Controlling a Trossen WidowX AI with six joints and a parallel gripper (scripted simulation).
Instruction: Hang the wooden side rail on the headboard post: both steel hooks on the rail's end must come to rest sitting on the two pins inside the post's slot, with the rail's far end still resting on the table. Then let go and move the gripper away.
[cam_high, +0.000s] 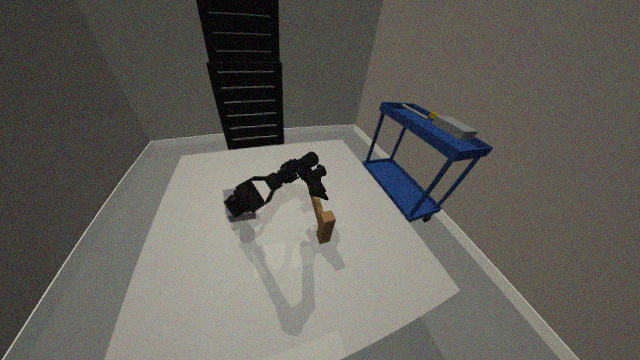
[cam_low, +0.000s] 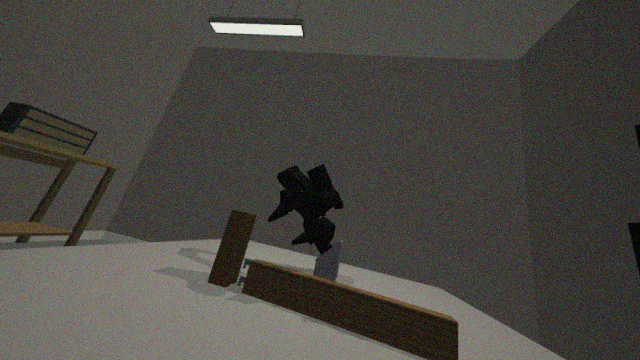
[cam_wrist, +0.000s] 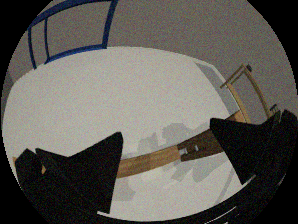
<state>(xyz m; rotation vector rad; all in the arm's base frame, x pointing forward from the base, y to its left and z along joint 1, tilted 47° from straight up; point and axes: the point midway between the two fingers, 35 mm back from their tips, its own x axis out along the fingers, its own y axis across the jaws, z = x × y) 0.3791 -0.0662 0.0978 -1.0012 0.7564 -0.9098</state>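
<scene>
Right now my gripper tip is 120 mm to the left of the headboard post, 70 mm above it and 60 mm past it.
</scene>
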